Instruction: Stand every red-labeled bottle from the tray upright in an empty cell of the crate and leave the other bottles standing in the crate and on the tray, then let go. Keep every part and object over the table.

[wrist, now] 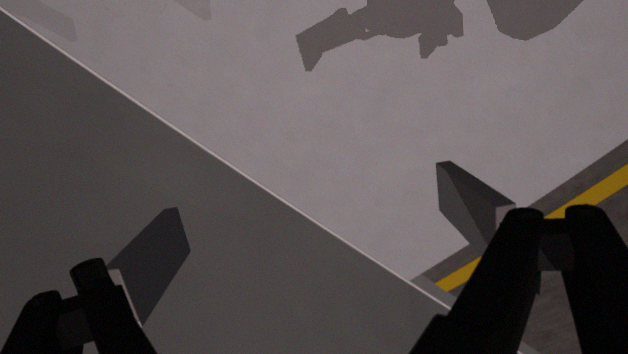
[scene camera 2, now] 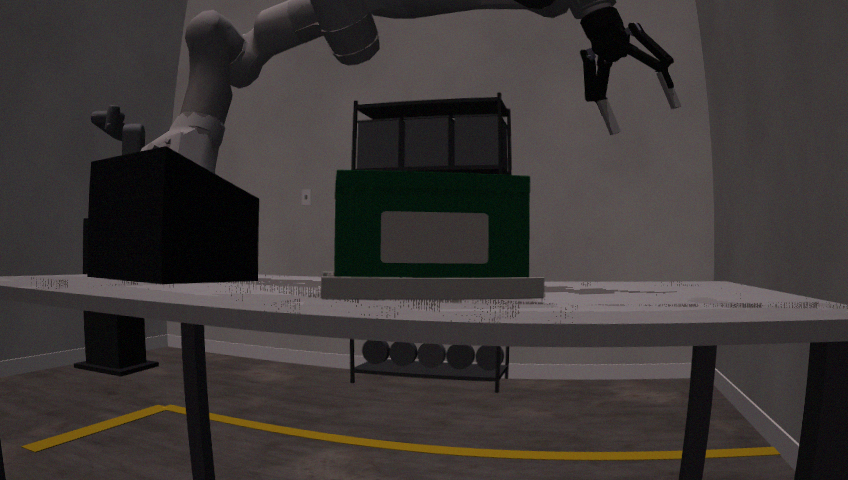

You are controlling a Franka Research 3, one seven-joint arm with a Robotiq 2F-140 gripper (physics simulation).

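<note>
A green crate with a pale panel on its front stands over the middle of the table in the scene view. A low, light grey tray shows its long front wall at the crate's foot; the crate's base is hidden behind that wall. No bottles or labels can be made out in either view, and the insides of the crate and tray are hidden. My gripper is open and empty, high above the right part of the table, to the right of the crate and higher than its rim.
The table bears the black base block at the left. A dark shelf unit with boxes and round things stands behind the table. Shadows of the arm fall on the table top in the wrist view. A wall lies beyond the table edge.
</note>
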